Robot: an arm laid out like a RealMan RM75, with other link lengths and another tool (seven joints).
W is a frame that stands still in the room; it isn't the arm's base.
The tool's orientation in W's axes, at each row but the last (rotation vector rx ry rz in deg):
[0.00 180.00 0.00]
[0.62 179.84 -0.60]
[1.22 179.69 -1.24]
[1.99 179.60 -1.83]
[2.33 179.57 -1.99]
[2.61 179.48 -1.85]
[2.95 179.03 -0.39]
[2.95 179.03 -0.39]
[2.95 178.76 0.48]
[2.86 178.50 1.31]
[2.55 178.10 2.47]
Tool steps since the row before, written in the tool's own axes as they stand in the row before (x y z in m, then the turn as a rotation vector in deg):
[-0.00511 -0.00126 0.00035 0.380 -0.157 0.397]
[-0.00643 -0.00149 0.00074 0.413 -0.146 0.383]
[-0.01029 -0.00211 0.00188 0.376 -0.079 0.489]
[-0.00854 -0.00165 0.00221 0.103 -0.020 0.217]
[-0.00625 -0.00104 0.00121 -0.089 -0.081 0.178]
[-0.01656 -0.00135 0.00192 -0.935 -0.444 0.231]
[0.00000 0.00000 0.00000 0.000 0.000 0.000]
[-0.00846 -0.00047 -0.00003 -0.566 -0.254 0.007]
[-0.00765 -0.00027 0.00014 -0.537 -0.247 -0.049]
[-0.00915 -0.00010 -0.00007 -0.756 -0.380 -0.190]
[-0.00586 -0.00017 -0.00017 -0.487 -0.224 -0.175]
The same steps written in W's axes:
[0.00511 -0.00126 -0.00035 -0.380 -0.157 -0.397]
[0.00642 -0.00154 -0.00071 -0.413 -0.146 -0.383]
[0.01027 -0.00227 -0.00180 -0.375 -0.081 -0.490]
[0.00852 -0.00188 -0.00212 -0.102 -0.022 -0.217]
[0.00623 -0.00123 -0.00114 0.088 -0.087 -0.176]
[0.01653 -0.00187 -0.00174 0.924 -0.476 -0.214]
[0.00000 0.00000 0.00000 0.000 0.000 0.000]
[0.00844 -0.00075 0.00017 0.557 -0.273 0.003]
[0.00764 -0.00052 0.00002 0.527 -0.265 0.059]
[0.00914 -0.00040 0.00030 0.738 -0.407 0.203]
[0.00584 -0.00034 0.00035 0.474 -0.243 0.184]

